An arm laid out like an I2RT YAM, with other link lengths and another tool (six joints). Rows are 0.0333 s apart.
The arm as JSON. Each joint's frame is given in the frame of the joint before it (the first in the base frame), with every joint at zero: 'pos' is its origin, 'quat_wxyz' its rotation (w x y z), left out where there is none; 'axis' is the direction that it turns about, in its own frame. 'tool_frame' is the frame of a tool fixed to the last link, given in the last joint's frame.
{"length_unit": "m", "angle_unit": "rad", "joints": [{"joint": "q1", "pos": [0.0, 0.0, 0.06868], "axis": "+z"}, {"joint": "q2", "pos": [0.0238, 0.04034, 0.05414], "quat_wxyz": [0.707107, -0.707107, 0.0, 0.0], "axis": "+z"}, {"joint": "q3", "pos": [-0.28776, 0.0, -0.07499], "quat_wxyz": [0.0, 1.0, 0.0, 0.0], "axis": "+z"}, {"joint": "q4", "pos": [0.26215, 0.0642, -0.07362], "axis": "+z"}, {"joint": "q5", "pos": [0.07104, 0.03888, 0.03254], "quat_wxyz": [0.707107, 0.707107, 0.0, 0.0], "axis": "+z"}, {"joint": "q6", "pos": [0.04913, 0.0, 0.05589], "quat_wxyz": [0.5, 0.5, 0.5, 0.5], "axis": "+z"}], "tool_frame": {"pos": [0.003, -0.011, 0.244], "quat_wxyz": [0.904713, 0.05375, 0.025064, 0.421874]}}
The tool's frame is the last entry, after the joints.
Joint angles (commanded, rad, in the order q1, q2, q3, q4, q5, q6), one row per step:
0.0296 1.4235 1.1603 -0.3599 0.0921 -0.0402
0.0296 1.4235 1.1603 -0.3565 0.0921 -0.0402
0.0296 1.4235 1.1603 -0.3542 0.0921 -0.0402
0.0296 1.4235 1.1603 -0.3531 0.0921 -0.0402
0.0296 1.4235 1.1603 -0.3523 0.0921 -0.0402
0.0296 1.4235 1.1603 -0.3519 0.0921 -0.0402
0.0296 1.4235 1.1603 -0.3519 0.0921 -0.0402
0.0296 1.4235 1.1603 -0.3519 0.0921 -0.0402
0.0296 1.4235 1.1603 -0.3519 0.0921 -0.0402
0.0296 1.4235 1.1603 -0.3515 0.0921 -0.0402
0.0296 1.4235 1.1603 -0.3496 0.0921 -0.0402
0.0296 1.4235 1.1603 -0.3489 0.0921 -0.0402
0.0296 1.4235 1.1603 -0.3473 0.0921 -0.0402
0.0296 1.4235 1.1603 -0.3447 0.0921 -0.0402
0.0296 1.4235 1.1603 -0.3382 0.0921 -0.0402
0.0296 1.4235 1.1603 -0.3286 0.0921 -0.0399
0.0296 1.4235 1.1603 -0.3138 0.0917 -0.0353
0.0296 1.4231 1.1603 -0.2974 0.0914 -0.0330
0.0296 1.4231 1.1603 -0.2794 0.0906 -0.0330
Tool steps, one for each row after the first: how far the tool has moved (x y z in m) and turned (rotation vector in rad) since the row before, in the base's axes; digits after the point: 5 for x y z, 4 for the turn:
0.00073 0.00002 0.00099 0.0001 -0.0034 0.0000
0.00049 0.00001 0.00067 0.0001 -0.0023 0.0000
0.00024 0.00001 0.00032 0.0000 -0.0011 0.0000
0.00017 0.00001 0.00023 0.0000 -0.0008 0.0000
0.00009 0.00000 0.00012 0.0000 -0.0004 0.0000
0.00000 0.00000 0.00000 0.0000 0.0000 0.0000
0.00000 0.00000 0.00000 0.0000 0.0000 0.0000
0.00000 0.00000 0.00000 0.0000 0.0000 0.0000
0.00009 0.00000 0.00012 0.0000 -0.0004 0.0000
0.00041 0.00001 0.00056 0.0001 -0.0019 0.0000
0.00015 0.00000 0.00021 0.0000 -0.0007 0.0000
0.00034 0.00001 0.00047 0.0000 -0.0016 0.0000
0.00055 0.00002 0.00076 0.0001 -0.0026 0.0000
0.00137 0.00004 0.00192 0.0002 -0.0065 0.0000
0.00200 0.00006 0.00285 0.0005 -0.0096 -0.0002
0.00303 0.00016 0.00441 0.0045 -0.0151 -0.0022
0.00325 0.00016 0.00516 0.0026 -0.0169 -0.0010
0.00352 0.00034 0.00549 0.0010 -0.0180 0.0007

